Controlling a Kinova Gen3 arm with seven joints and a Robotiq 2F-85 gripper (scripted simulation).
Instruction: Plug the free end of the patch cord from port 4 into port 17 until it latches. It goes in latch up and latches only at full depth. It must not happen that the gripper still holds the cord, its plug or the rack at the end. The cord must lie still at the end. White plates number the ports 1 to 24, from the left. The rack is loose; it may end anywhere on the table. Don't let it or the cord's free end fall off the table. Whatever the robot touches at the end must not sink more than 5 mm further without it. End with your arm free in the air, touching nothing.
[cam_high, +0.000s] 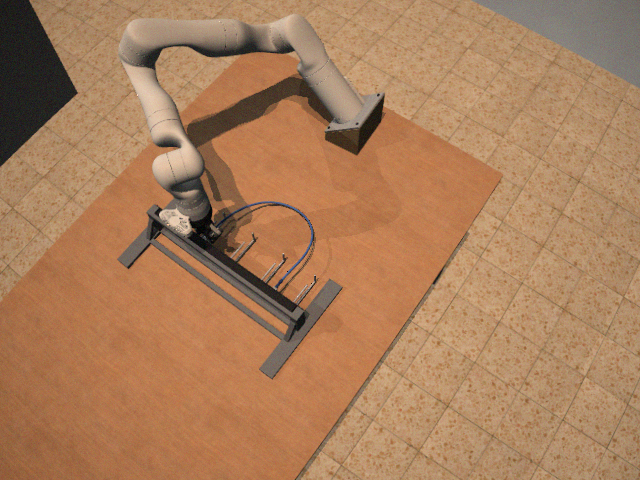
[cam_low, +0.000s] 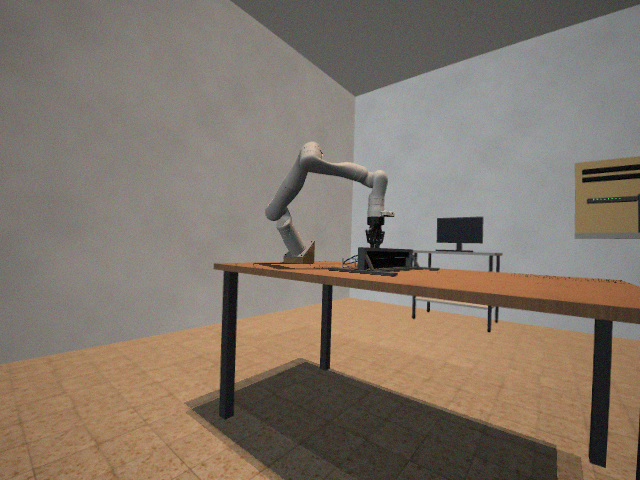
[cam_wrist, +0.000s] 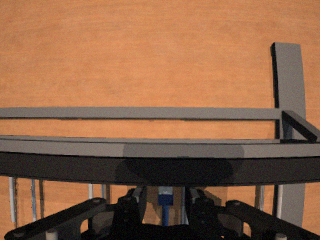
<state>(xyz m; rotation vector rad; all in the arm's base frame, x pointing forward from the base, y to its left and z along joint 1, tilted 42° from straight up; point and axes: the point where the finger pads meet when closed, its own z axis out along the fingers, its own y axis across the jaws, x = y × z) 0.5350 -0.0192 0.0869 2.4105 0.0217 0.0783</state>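
Now: the plug 20 mm below my hand and 10 mm ahead of it.
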